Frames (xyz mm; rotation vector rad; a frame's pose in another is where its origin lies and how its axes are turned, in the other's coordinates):
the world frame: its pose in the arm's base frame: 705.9 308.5 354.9 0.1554 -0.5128 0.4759
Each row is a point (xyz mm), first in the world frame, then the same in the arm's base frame.
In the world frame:
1: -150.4 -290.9 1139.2
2: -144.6 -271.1 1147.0
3: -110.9 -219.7 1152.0
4: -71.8 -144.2 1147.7
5: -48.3 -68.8 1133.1
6: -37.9 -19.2 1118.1
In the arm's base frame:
1: 233.7 -302.8 1254.0
2: 225.3 -285.1 1264.2
3: 224.6 -227.7 1286.8
4: 220.5 -144.6 1304.8
5: 209.1 -65.1 1306.0
6: 200.1 -13.4 1299.6

